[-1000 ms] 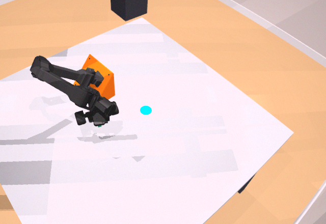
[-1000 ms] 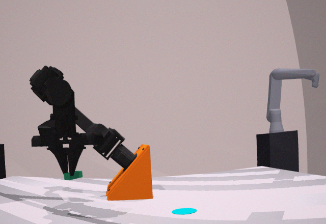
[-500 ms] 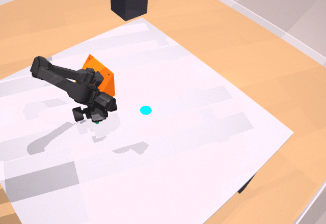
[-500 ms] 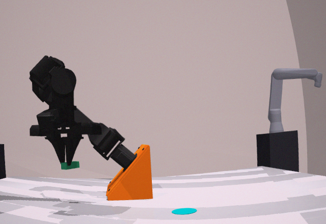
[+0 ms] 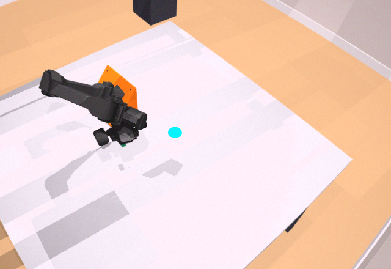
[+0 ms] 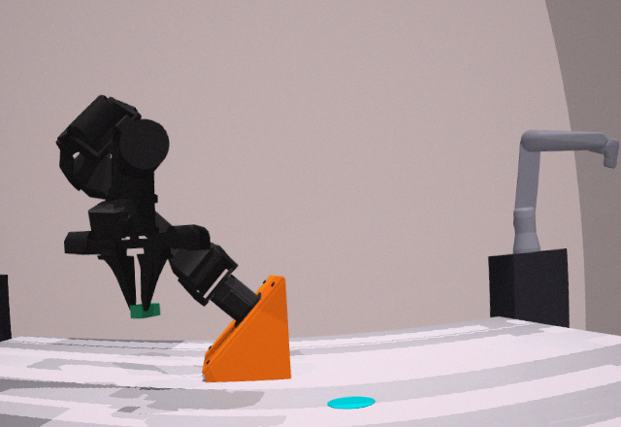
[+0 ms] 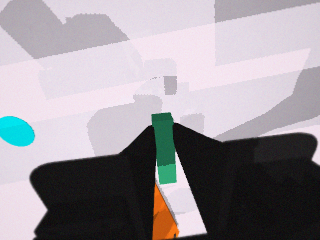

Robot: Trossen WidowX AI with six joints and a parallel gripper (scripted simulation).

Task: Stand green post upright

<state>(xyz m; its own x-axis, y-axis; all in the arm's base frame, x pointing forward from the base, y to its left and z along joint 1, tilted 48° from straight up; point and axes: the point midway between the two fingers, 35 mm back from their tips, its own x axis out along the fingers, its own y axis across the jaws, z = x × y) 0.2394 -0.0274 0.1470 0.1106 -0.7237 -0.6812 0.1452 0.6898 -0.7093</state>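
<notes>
The cyan circle is 26 cm to the left of my gripper tip and 13 cm below it. From my gripper tip the other things lie so: green post: 2 cm behind.
</notes>
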